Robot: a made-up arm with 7 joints. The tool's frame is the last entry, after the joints.
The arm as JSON. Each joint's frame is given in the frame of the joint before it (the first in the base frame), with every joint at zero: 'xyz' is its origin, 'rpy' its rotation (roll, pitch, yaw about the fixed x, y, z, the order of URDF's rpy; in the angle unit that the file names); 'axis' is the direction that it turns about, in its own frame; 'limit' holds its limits. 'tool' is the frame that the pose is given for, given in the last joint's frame.
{
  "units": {
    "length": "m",
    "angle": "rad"
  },
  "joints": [
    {
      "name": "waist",
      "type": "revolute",
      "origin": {
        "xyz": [
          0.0,
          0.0,
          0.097
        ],
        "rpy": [
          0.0,
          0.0,
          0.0
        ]
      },
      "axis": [
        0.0,
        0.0,
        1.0
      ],
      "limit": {
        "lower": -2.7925,
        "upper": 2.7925
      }
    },
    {
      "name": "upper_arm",
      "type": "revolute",
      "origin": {
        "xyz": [
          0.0,
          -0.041,
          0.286
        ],
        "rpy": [
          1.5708,
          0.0,
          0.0
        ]
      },
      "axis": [
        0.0,
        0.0,
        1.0
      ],
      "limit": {
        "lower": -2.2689,
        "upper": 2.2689
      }
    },
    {
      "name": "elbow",
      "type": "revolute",
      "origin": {
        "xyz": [
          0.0,
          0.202,
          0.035
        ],
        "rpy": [
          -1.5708,
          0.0,
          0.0
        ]
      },
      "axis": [
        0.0,
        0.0,
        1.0
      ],
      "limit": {
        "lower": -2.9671,
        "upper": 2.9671
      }
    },
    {
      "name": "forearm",
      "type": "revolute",
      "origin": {
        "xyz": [
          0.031,
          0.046,
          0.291
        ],
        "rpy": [
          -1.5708,
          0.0,
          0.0
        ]
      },
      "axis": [
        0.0,
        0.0,
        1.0
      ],
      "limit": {
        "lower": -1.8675,
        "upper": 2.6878
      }
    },
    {
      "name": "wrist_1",
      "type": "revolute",
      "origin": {
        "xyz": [
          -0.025,
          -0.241,
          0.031
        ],
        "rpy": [
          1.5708,
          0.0,
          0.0
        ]
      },
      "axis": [
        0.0,
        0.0,
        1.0
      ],
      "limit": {
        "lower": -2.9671,
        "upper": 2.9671
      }
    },
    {
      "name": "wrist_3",
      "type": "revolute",
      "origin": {
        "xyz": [
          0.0,
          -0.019,
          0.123
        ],
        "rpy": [
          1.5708,
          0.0,
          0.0
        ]
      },
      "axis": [
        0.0,
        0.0,
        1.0
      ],
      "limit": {
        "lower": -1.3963,
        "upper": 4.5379
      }
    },
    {
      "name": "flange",
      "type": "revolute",
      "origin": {
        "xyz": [
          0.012,
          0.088,
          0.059
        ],
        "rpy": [
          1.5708,
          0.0,
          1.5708
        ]
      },
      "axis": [
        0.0,
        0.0,
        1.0
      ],
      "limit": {
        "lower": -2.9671,
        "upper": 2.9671
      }
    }
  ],
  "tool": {
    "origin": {
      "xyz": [
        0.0,
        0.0,
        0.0
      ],
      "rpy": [
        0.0,
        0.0,
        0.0
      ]
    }
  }
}
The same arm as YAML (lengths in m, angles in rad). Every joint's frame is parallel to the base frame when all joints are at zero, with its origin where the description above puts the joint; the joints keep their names.
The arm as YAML. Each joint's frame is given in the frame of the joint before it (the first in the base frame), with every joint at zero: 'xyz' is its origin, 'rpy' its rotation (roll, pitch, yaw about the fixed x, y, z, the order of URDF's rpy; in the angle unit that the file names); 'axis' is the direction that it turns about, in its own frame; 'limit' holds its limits. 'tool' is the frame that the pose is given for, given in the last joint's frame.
units:
  length: m
  angle: rad
joints:
  - name: waist
    type: revolute
    origin:
      xyz: [0.0, 0.0, 0.097]
      rpy: [0.0, 0.0, 0.0]
    axis: "+z"
    limit:
      lower: -2.7925
      upper: 2.7925
  - name: upper_arm
    type: revolute
    origin:
      xyz: [0.0, -0.041, 0.286]
      rpy: [0.0, 0.0, 0.0]
    axis: "-y"
    limit:
      lower: -2.2689
      upper: 2.2689
  - name: elbow
    type: revolute
    origin:
      xyz: [0.0, -0.035, 0.202]
      rpy: [0.0, 0.0, 0.0]
    axis: "+z"
    limit:
      lower: -2.9671
      upper: 2.9671
  - name: forearm
    type: revolute
    origin:
      xyz: [0.031, 0.046, 0.291]
      rpy: [0.0, 0.0, 0.0]
    axis: "+y"
    limit:
      lower: -1.8675
      upper: 2.6878
  - name: wrist_1
    type: revolute
    origin:
      xyz: [-0.025, 0.031, 0.241]
      rpy: [0.0, 0.0, 0.0]
    axis: "+z"
    limit:
      lower: -2.9671
      upper: 2.9671
  - name: wrist_3
    type: revolute
    origin:
      xyz: [0.0, -0.019, 0.123]
      rpy: [0.0, 0.0, 0.0]
    axis: "-y"
    limit:
      lower: -1.3963
      upper: 4.5379
  - name: flange
    type: revolute
    origin:
      xyz: [0.012, -0.059, 0.088]
      rpy: [0.0, 0.0, 0.0]
    axis: "+x"
    limit:
      lower: -2.9671
      upper: 2.9671
tool:
  origin:
    xyz: [0.0, 0.0, 0.0]
    rpy: [-3.1416, -1.5708, 0.0]

